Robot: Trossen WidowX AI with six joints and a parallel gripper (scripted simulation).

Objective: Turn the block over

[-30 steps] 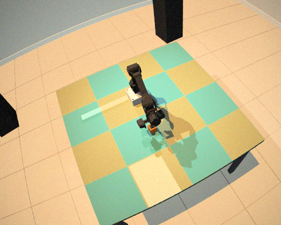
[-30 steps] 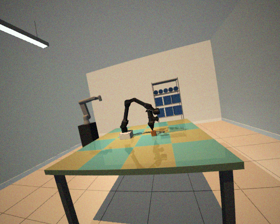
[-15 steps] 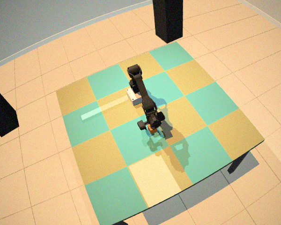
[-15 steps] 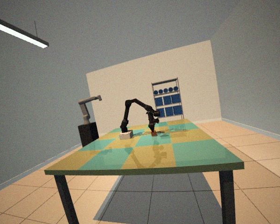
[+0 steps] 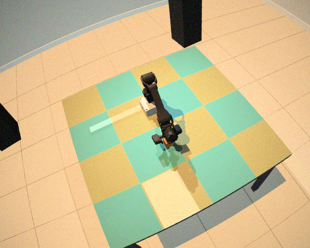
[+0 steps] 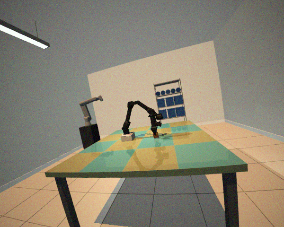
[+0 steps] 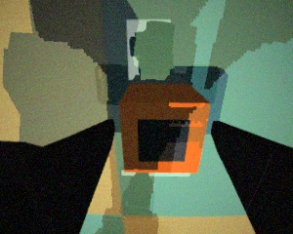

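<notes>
My gripper tip is 10 mm below the block.
</notes>
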